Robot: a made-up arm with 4 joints.
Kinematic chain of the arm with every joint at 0, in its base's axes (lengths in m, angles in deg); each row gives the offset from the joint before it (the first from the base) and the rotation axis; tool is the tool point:
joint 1: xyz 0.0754 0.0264 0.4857 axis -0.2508 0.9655 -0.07
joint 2: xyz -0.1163 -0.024 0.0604 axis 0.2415 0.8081 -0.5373
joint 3: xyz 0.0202 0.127 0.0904 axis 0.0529 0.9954 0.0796
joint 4: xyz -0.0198 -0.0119 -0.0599 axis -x
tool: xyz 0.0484 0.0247 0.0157
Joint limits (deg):
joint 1: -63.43..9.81
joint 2: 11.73..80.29
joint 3: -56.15..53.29
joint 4: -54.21..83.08
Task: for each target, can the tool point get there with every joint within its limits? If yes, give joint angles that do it. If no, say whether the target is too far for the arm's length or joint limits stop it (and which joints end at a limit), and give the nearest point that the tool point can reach.
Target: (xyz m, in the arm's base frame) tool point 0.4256 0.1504 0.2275
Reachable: no: too far | nearest point 0.1265 0.0216 0.4725 | short by 0.408 m
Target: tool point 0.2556 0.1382 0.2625
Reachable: no: joint limits stop it (at a limit: joint 1, joint 2) | nearest point 0.1153 0.0233 0.4636 | short by 0.271 m
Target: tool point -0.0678 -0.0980 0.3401
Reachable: no: joint limits stop it (at a limit: joint 1, joint 2, joint 3, joint 4) | nearest point -0.0764 0.0904 0.4809 | short by 0.235 m
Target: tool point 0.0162 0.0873 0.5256
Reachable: yes | joints -53.97 70.63 33.02 46.66
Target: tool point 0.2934 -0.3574 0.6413
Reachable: no: too far | nearest point 0.1132 0.0018 0.5214 | short by 0.419 m
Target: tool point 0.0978 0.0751 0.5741
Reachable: yes | joints -2.87 44.93 -32.63 -21.43
